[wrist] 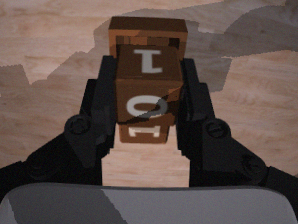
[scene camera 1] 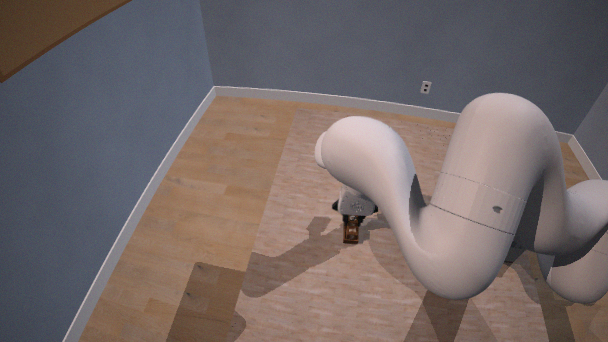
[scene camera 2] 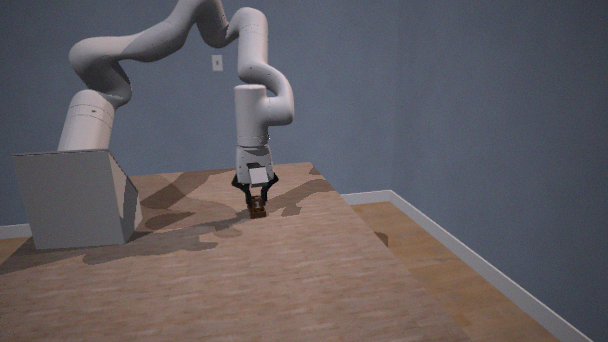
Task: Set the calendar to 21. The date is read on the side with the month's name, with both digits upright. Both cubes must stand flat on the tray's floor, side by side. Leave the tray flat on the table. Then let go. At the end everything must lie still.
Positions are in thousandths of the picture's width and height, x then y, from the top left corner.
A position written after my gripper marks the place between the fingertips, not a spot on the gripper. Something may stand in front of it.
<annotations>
My gripper shows in the wrist view (495,346), in scene camera 1 (580,651) and in scene camera 2 (422,598).
</annotations>
